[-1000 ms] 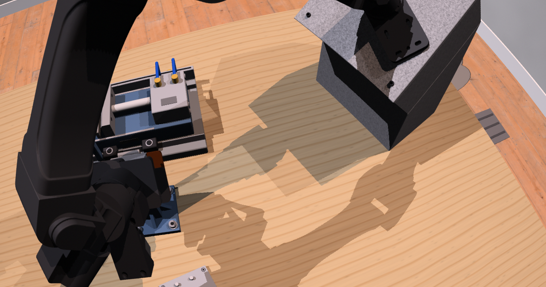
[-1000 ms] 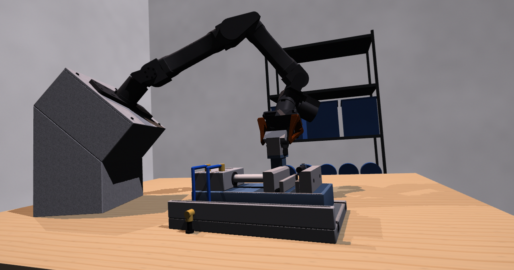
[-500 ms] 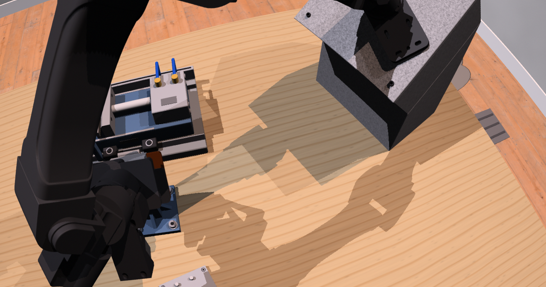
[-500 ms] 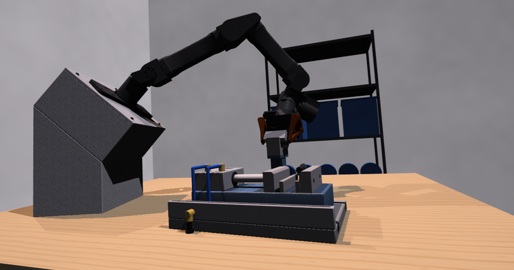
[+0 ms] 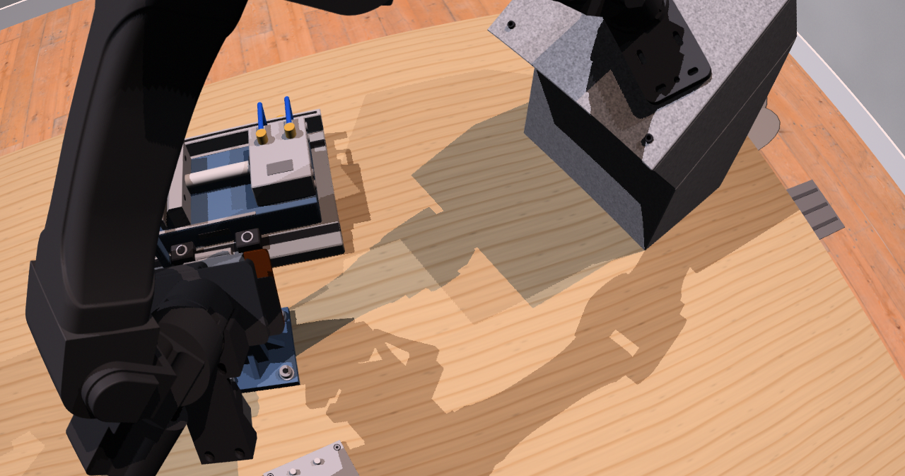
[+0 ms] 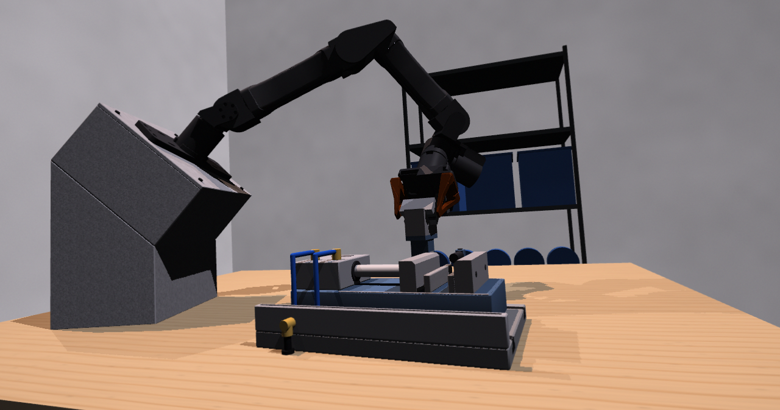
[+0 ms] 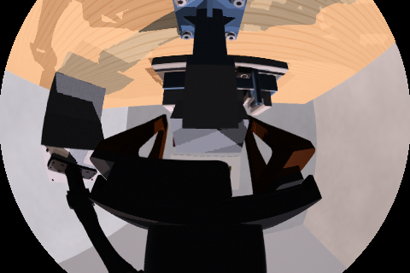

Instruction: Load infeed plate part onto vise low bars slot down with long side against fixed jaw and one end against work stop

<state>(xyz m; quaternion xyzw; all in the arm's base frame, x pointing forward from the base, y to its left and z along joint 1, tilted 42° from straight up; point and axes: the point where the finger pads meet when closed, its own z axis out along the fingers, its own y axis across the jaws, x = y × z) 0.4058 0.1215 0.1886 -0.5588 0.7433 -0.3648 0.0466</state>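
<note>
Right now the grey part is right at my hand. Also, from my hand: moving jaw: 9 cm ahead, 18 cm to the right, 8 cm below; cylinder rod: 4 cm ahead, 19 cm to the right, 8 cm below; work stop rod: 12 cm ahead, 13 cm to the right, 6 cm below.
</note>
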